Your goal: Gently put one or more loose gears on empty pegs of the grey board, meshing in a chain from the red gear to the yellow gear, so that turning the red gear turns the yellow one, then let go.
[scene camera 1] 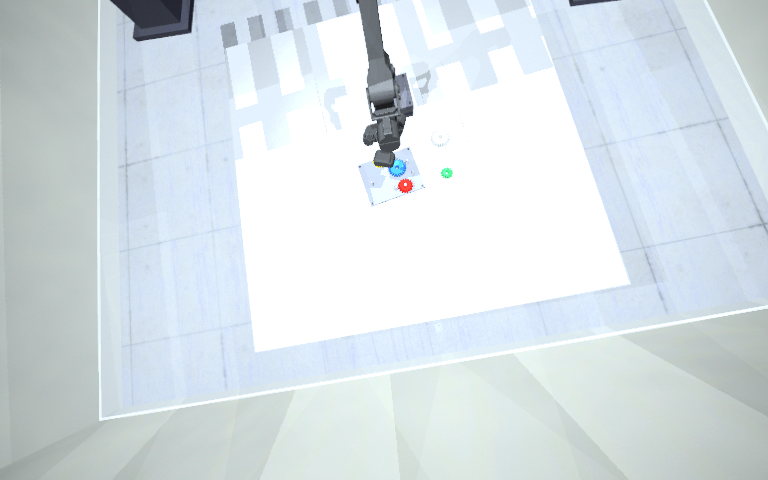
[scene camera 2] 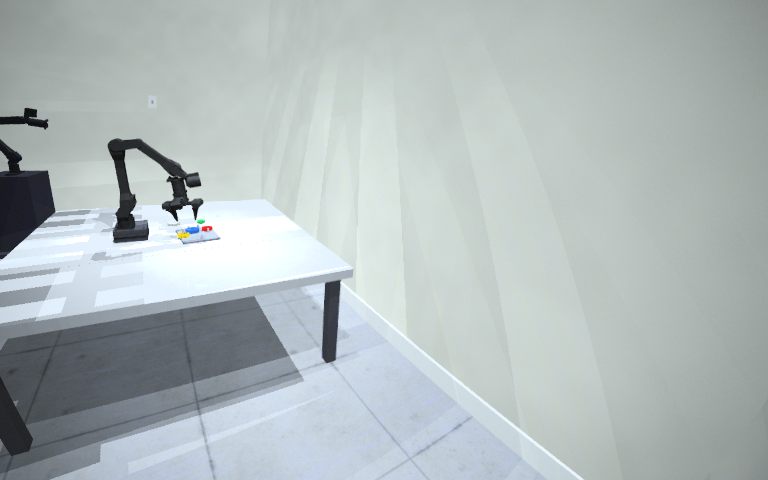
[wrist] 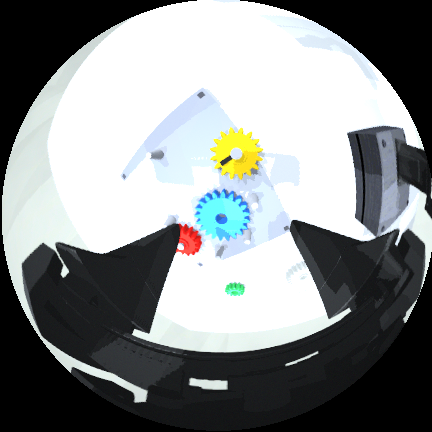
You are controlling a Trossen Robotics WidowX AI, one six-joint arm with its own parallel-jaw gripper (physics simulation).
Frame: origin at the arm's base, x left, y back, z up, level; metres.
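Seen in the pictures: gripper, between the fingertips: (scene camera 1: 392, 155) (scene camera 2: 186, 220) (wrist: 236, 227); arm's base, origin of its link: (scene camera 2: 126, 227).
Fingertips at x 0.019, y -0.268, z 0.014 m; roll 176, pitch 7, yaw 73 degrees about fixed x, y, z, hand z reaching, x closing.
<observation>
Pixels of each thing's top centre, then the offset from my fingertips to it. Level surfaces: height alone.
- grey board, centre of its top: (wrist: 195, 202) (scene camera 1: 389, 172) (scene camera 2: 195, 229) dx -0.016, dy -0.042, dz -0.040 m
- blue gear, centre of its top: (wrist: 221, 218) (scene camera 1: 397, 167) (scene camera 2: 192, 228) dx +0.012, dy -0.022, dz -0.045 m
- yellow gear, centre of its top: (wrist: 235, 153) (scene camera 2: 183, 233) dx -0.051, dy +0.014, dz -0.045 m
- red gear, centre of its top: (wrist: 181, 244) (scene camera 1: 405, 184) dx +0.038, dy -0.092, dz -0.045 m
- green gear, centre of its top: (wrist: 234, 292) (scene camera 1: 447, 172) (scene camera 2: 200, 220) dx +0.192, dy -0.054, dz -0.053 m
- white gear, centre of its top: (wrist: 303, 277) (scene camera 1: 440, 136) (scene camera 2: 173, 221) dx +0.179, dy +0.086, dz -0.053 m
- white table, height of its surface: dz -0.070 m
My gripper (scene camera 2: 186, 219) (wrist: 236, 227) is open and empty, above the grey board (scene camera 1: 386, 193) (scene camera 2: 206, 237) (wrist: 175, 130). The blue gear (scene camera 1: 399, 172) (scene camera 2: 192, 230) (wrist: 212, 209) lies flat on the board between the yellow gear (scene camera 2: 183, 235) (wrist: 246, 164) and the red gear (scene camera 1: 404, 189) (scene camera 2: 207, 228) (wrist: 191, 240), close to the red one. No peg tip shows in its hole; I cannot tell whether it is seated or meshes. A peg tip shows in the yellow gear. A green gear (scene camera 1: 446, 173) (scene camera 2: 201, 221) (wrist: 235, 289) and a white gear (scene camera 1: 440, 138) (scene camera 2: 173, 223) (wrist: 297, 272) lie off the board.
Bare pegs stand on the board, one at its far left in the wrist view (wrist: 157, 155) and others near the blue gear. The arm's base (scene camera 2: 130, 231) (wrist: 382, 180) stands on the white table (scene camera 1: 430, 254) (scene camera 2: 249, 254). Another dark arm stands beyond the table in scene camera 2.
</observation>
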